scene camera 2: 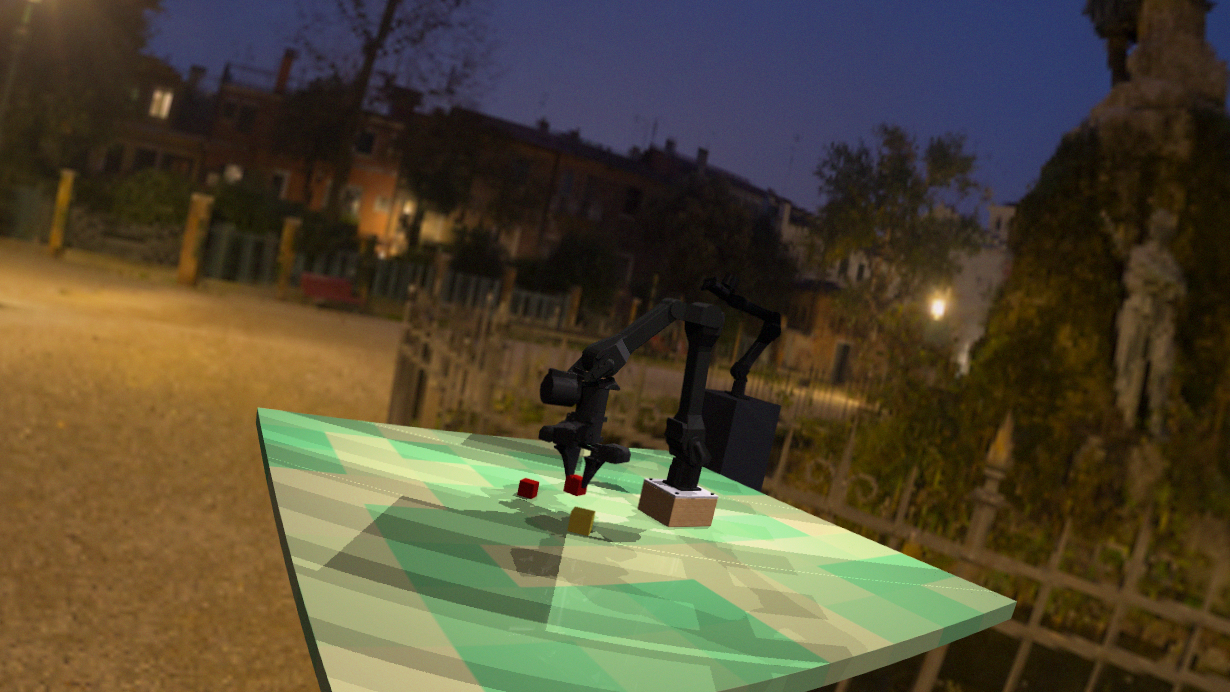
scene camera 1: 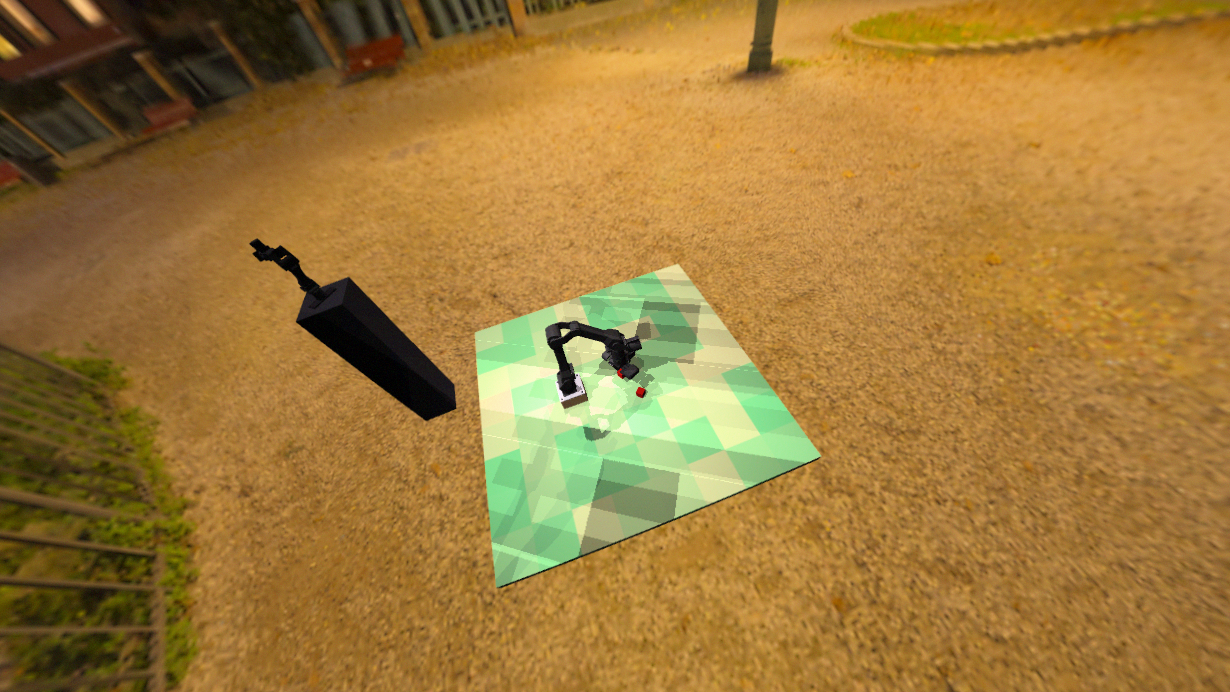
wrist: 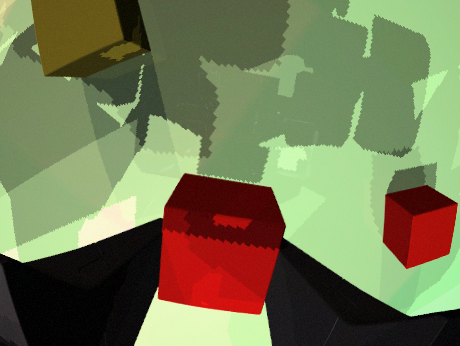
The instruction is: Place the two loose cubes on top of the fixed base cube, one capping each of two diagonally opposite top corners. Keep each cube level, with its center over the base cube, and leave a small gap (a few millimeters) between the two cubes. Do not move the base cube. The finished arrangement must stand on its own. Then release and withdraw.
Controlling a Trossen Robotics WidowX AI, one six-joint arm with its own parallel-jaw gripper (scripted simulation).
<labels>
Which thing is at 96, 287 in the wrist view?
My gripper.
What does my gripper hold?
A red cube.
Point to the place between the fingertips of my gripper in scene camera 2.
At 576, 485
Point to a red cube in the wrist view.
414, 220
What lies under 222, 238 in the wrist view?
A red cube.
</labels>
